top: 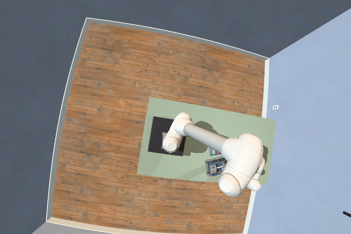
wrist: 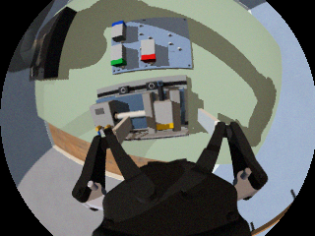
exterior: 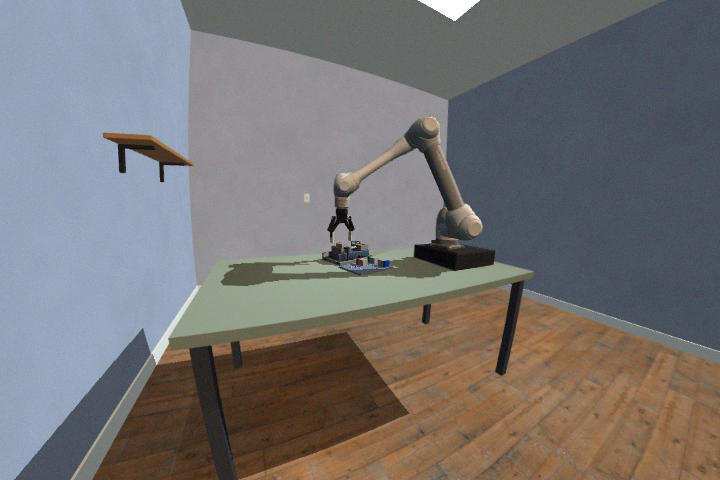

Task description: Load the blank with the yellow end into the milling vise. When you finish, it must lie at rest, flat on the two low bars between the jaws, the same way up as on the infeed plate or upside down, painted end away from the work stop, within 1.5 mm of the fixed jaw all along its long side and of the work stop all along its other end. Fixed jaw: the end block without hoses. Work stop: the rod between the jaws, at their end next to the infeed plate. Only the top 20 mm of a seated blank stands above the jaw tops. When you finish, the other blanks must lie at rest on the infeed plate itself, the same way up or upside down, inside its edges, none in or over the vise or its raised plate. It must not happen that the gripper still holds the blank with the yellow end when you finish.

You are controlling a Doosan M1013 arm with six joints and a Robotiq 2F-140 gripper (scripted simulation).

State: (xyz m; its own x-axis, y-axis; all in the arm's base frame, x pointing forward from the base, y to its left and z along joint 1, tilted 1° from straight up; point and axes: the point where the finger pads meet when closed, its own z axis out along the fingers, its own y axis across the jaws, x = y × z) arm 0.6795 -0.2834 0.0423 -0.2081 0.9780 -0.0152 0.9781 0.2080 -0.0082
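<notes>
The blank with yellow end lies 4 cm below my hand. The rest, counted from my hand: red-ended blank: 16 cm to the left, 11 cm below, 6 cm behind; then green-ended blank: 15 cm to the left, 15 cm behind, 11 cm below; then blue infeed plate: 21 cm to the left, 13 cm below, 6 cm behind.
</notes>
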